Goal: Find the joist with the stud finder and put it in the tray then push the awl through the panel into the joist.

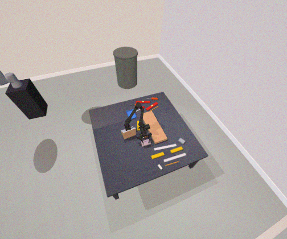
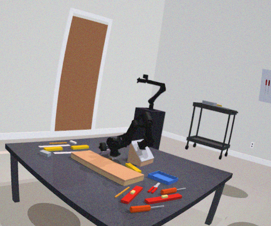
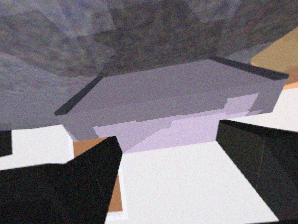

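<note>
Right now the stud finder is 1 cm below my gripper tip and 1 cm ahead of it. From my gripper tip the other things lie so: grey block 47 cm ahead, 9 cm to the right, 5 cm below; then blue tray 55 cm to the left, 6 cm behind, 5 cm below; then awl 12 cm to the left, 5 cm below, 1 cm ahead.
</note>
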